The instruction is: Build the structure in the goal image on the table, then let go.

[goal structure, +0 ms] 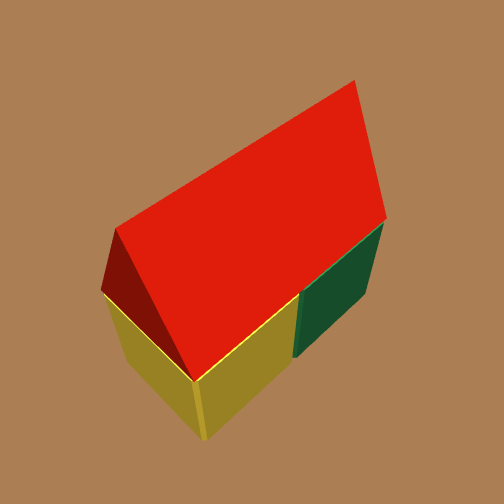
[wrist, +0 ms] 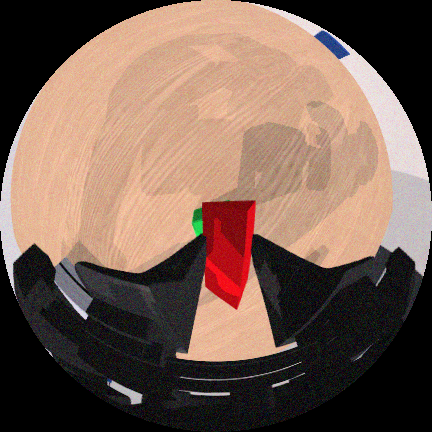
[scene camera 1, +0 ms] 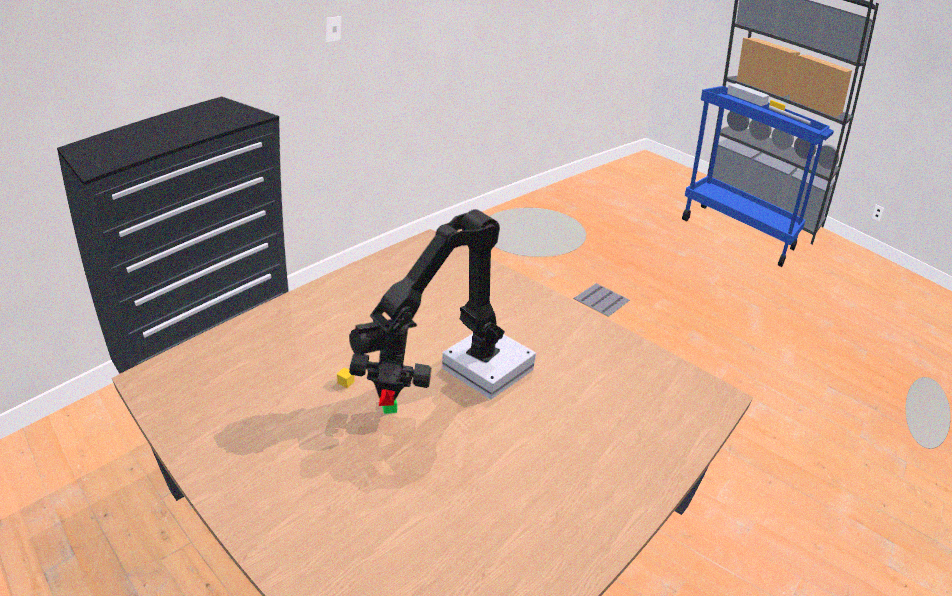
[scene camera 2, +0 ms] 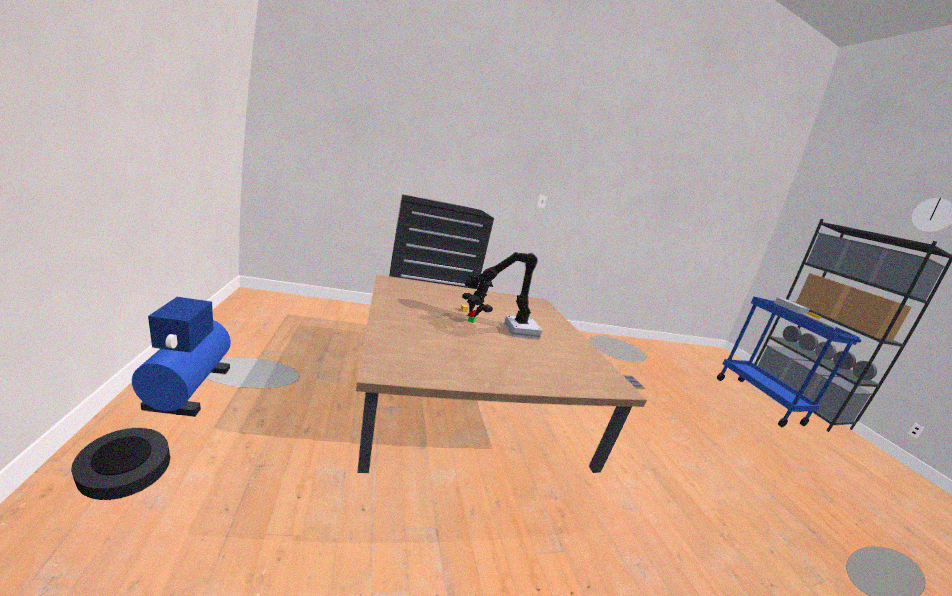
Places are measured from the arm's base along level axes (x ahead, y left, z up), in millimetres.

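Where they show: gripper, fingertip midpoint: (wrist: 228,239) (scene camera 1: 387,398) (scene camera 2: 472,315); arm's base, origin of the base link: (scene camera 1: 483,352) (scene camera 2: 521,321).
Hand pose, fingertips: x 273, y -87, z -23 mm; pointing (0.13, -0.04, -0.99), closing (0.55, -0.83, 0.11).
Things, the pixels of their centre, and the offset from my fingertips. Level surfaces: height alone.
- red block, body centre: (wrist: 237,251) (scene camera 1: 385,394) (scene camera 2: 472,313) 2 mm back, 7 mm right, 8 mm up
- green block, body centre: (wrist: 218,227) (scene camera 1: 389,404) (scene camera 2: 472,318) 1 mm back, 6 mm left, 17 mm down
- yellow cube, body centre: (scene camera 1: 345,377) (scene camera 2: 464,308) 0 mm ahead, 141 mm right, 16 mm down
- wooden table, its level: 32 mm down
My gripper (scene camera 1: 387,396) (scene camera 2: 474,312) (wrist: 228,239) points down and is shut on a red block (scene camera 1: 385,399) (scene camera 2: 472,314) (wrist: 227,265), with one fingertip against each side of it. The red block appears raised above the green block. The green block (scene camera 1: 391,409) (scene camera 2: 472,320) (wrist: 198,228) is partly hidden behind the red one; in the wrist view it shows left of the red block and looks smaller and lower. Whether the two touch is hard to tell. A yellow cube (scene camera 1: 344,377) (scene camera 2: 464,308) sits apart on the table, left of the gripper in scene camera 1.
The wooden table (scene camera 1: 491,505) (scene camera 2: 449,365) carries the arm's pale base (scene camera 1: 489,366) (scene camera 2: 523,326), right of the blocks in both scene views. A black drawer cabinet (scene camera 1: 189,224) (scene camera 2: 442,238) stands beyond the table. A blue cart (scene camera 1: 744,203) stands on the floor farther off.
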